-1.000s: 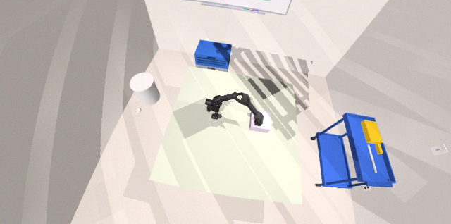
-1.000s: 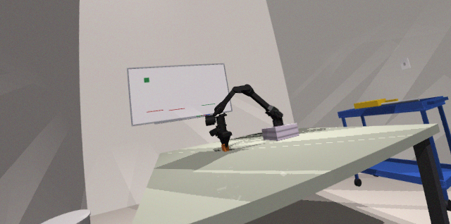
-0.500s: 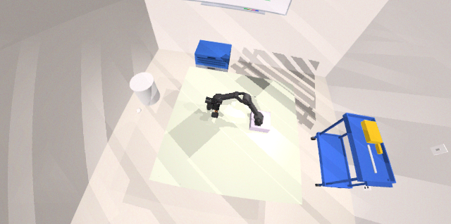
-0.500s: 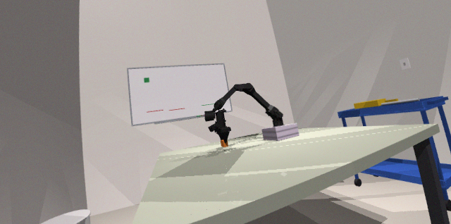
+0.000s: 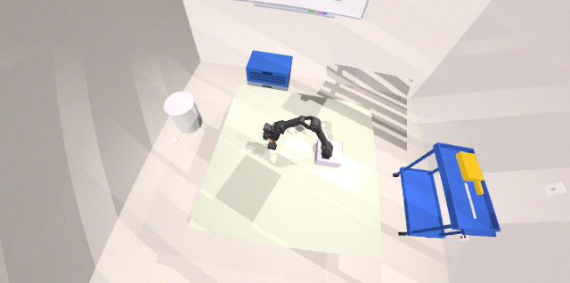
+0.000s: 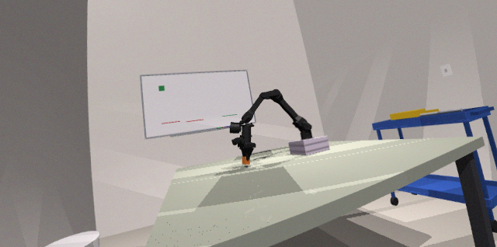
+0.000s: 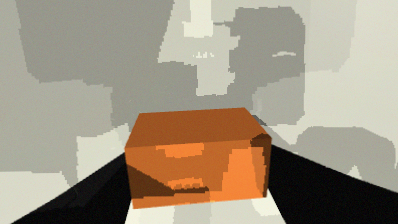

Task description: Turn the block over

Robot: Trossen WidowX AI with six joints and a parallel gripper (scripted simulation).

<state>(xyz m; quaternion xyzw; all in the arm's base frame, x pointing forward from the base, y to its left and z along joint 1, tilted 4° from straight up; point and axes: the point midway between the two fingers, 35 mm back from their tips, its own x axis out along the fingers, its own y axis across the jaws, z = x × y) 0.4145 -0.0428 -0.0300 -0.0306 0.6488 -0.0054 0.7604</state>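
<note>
Right now my gripper tip is 1 cm past the orange block and 1 cm above it.
</note>
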